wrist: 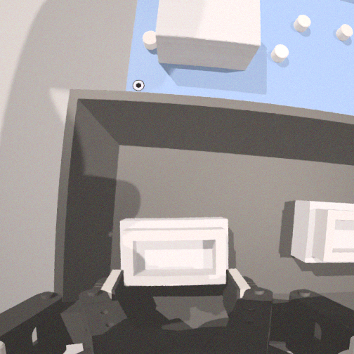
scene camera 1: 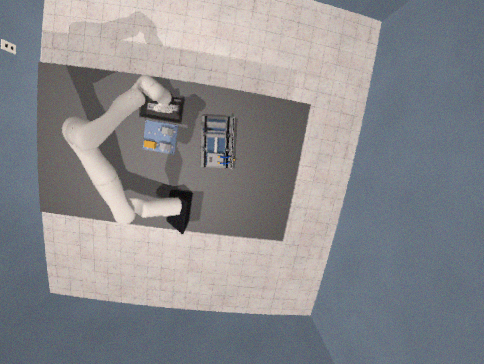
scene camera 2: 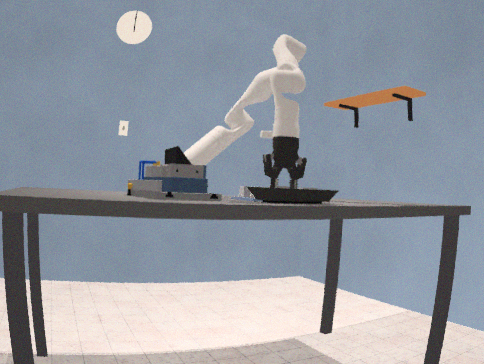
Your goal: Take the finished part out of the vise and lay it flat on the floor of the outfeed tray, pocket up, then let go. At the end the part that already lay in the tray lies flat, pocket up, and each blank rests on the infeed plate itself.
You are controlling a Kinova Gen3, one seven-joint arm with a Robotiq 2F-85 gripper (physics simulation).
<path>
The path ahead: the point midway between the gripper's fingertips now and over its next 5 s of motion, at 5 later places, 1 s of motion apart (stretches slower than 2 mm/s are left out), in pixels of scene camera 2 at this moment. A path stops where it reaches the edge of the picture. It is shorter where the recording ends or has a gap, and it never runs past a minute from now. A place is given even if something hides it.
The gripper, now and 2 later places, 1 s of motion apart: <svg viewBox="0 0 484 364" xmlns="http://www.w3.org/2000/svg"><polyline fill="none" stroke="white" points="283,192 283,183 285,147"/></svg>
</path>
